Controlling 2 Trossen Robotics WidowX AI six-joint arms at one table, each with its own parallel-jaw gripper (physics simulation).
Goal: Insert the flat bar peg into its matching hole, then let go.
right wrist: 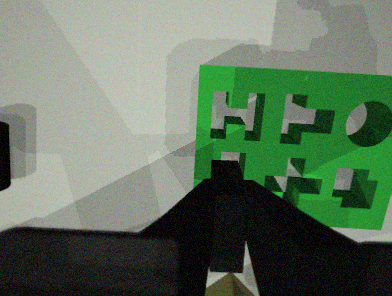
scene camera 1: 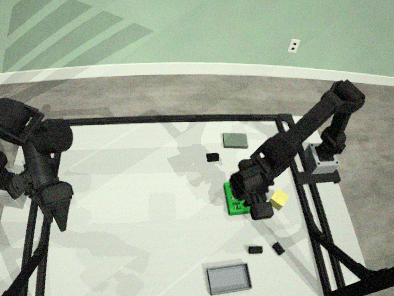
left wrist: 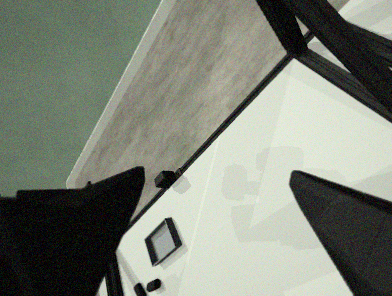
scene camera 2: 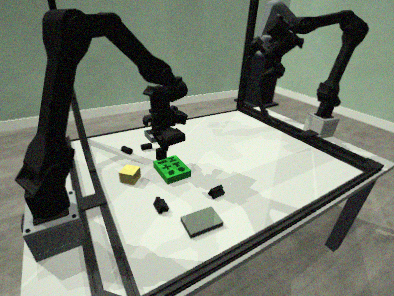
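Note:
The green board point(scene camera 1: 231, 207) point(scene camera 2: 184, 176) point(right wrist: 270, 75) lies flat on the table with several shaped holes. My right gripper point(scene camera 2: 162, 146) point(right wrist: 227, 189) points down over its edge, shut on the black flat bar peg point(scene camera 2: 161, 153) point(right wrist: 226, 171). In the right wrist view the peg covers part of the straight slot point(right wrist: 241, 162). In scene camera 2 the peg is upright at the board's back left corner; whether its lower end is inside the slot is hidden. My left gripper point(left wrist: 216, 175) is open and empty, high at the left of scene camera 1.
A yellow block point(scene camera 1: 279, 199) point(scene camera 2: 130, 174) stands near the board. A grey-green slab point(scene camera 1: 235, 140) point(scene camera 2: 202, 221) and black pieces point(scene camera 1: 212, 157) point(scene camera 2: 161, 205) lie on one side. Two black pieces point(scene camera 1: 255, 249) point(scene camera 1: 278, 248) and a grey tray point(scene camera 1: 230, 291) point(left wrist: 176, 232) lie on the other.

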